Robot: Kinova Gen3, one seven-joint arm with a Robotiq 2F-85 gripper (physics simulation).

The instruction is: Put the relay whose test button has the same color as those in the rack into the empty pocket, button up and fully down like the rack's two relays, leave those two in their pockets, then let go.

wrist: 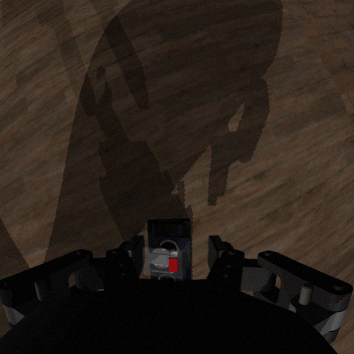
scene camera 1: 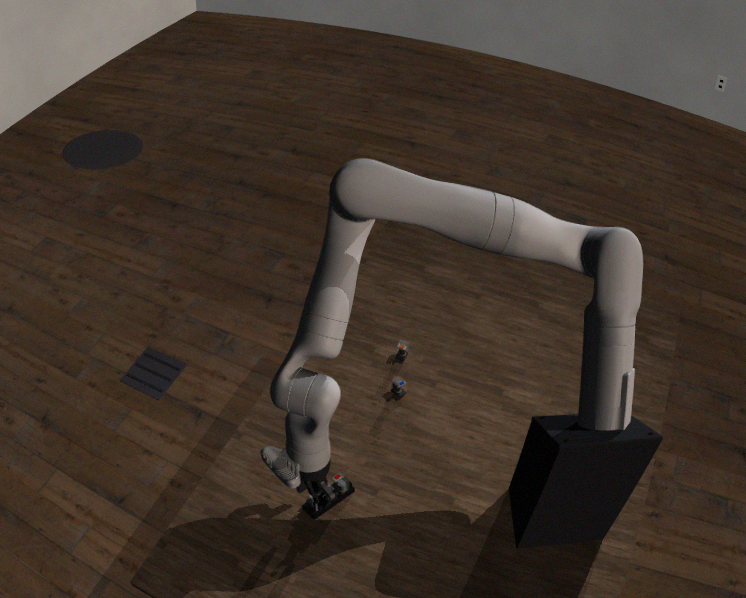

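Seen in the pictures: gripper, between the fingertips: (wrist: 175, 248) (scene camera 1: 311, 498); arm's base, origin of its link: (scene camera 1: 602, 423).
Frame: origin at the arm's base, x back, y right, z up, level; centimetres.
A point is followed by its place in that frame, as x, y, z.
Observation:
My gripper (scene camera 1: 318, 493) {-45.8, -21.0, -24.6} (wrist: 175, 248) {-45.8, -21.0, -24.6} is open, low over the black rack (scene camera 1: 349, 492) {-40.9, -14.5, -27.8} (wrist: 170, 222) {-46.0, -22.5, -26.8}. In the wrist view a clear-cased relay with a red button (wrist: 173, 265) {-45.3, -20.4, -23.1} stands between the fingers, touching or close to the left one and apart from the right one. Its top sits off to the left of the rack's midline and looks tilted; how deep it sits is hidden. In the scene view a relay with a red button (scene camera 1: 338, 477) {-43.2, -14.5, -23.8} stands at the rack's right end. The rest of the rack is hidden by the gripper.
A relay with a blue button (scene camera 1: 400, 384) {-42.6, 12.9, -24.3} and one with an orange button (scene camera 1: 401, 348) {-46.7, 22.4, -24.2} stand on the floor behind and right of the rack. The black robot pedestal (scene camera 1: 579, 485) {-0.1, -9.9, -5.6} is at the right. A dark grooved square (scene camera 1: 153, 372) lies at the left.

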